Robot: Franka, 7 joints.
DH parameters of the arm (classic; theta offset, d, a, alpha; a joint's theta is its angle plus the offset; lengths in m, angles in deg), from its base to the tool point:
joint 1: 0 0.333 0 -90
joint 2: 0 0 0 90
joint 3: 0 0.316 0.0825 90
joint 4: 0 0 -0.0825 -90
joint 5: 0 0.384 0 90
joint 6: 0 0 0.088 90
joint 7: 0 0.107 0 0
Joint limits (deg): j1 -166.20..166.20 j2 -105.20..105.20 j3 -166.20..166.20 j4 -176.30..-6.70 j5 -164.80..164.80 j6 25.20..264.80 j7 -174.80..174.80
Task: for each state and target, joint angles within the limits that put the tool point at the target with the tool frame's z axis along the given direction. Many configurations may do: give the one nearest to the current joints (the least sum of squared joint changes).
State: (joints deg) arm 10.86 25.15 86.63 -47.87 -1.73 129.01 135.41
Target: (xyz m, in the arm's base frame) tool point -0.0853 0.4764 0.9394 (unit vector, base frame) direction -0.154 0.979 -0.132
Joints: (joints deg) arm -5.75 19.32 124.12 -76.38 -42.33 145.90 135.41
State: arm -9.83 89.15 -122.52 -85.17 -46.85 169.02 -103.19
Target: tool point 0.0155 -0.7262 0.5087 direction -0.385 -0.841 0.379
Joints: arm -50.47 101.11 -129.25 -86.17 -34.41 198.39 -103.19
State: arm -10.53 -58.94 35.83 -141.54 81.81 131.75 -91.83
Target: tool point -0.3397 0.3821 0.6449 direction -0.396 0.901 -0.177
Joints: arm 29.65 -83.45 58.05 -118.77 110.97 135.25 -91.83
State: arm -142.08 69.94 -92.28 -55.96 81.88 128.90 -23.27
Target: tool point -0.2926 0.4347 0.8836 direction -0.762 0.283 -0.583
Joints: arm -166.20 22.29 -106.08 -62.52 69.68 92.91 -23.27
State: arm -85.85 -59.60 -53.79 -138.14 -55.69 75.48 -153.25
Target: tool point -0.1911 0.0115 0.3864 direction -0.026 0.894 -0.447
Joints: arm -110.22 -76.91 -30.84 -173.36 -65.19 41.88 -153.25
